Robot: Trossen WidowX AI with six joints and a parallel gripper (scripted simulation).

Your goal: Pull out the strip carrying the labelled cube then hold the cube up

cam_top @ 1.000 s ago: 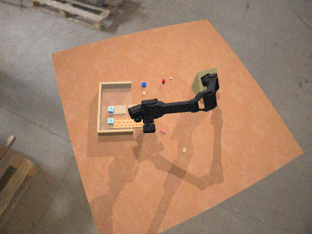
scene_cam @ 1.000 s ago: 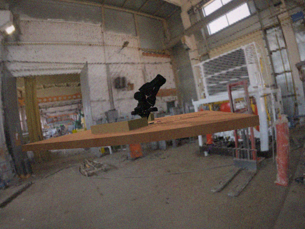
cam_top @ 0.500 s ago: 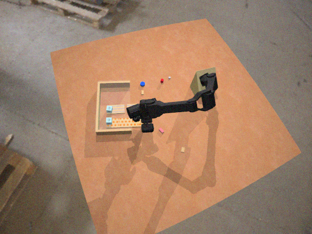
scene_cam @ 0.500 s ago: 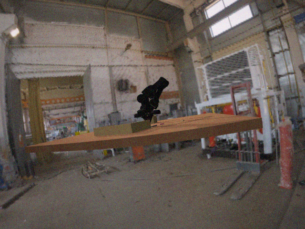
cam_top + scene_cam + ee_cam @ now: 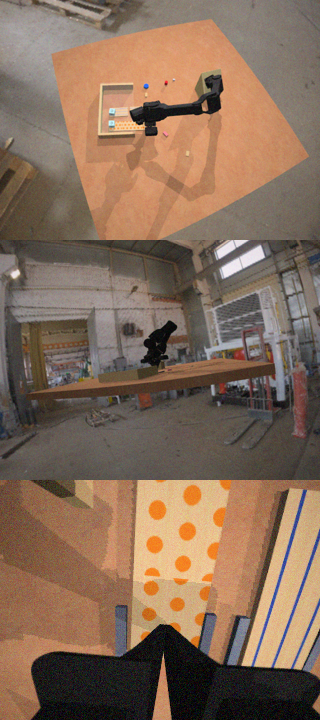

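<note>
Now: the pink block 9 cm to the left of my gripper tip and 5 cm behind it. The rest, counted from my gripper tip: blue disc (24 cm to the right, 12 cm behind); then red cylinder (24 cm behind, 20 cm to the right, 1 cm above); then orange-dotted strip (9 cm ahead, 4 cm to the right).
</note>
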